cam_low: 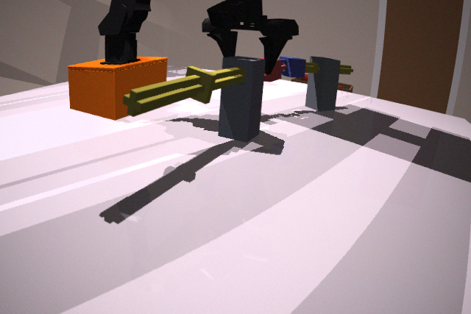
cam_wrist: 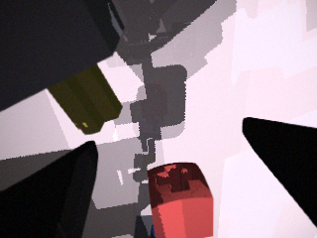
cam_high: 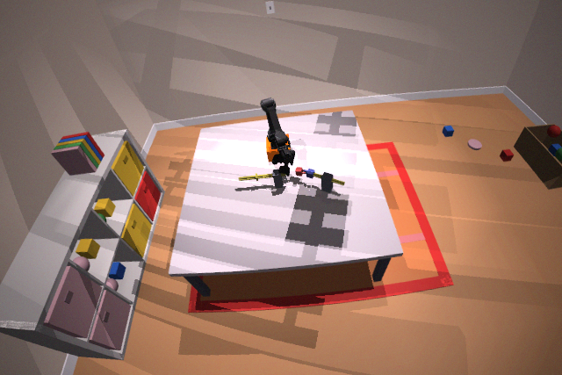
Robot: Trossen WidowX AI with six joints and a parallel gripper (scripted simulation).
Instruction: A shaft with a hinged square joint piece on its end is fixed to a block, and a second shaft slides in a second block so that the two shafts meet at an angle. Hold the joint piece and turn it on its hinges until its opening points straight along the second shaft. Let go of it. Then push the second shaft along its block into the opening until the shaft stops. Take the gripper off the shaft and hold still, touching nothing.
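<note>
Now: gripper tip 6 cm to the right of the red joint piece and 2 cm short of it.
</note>
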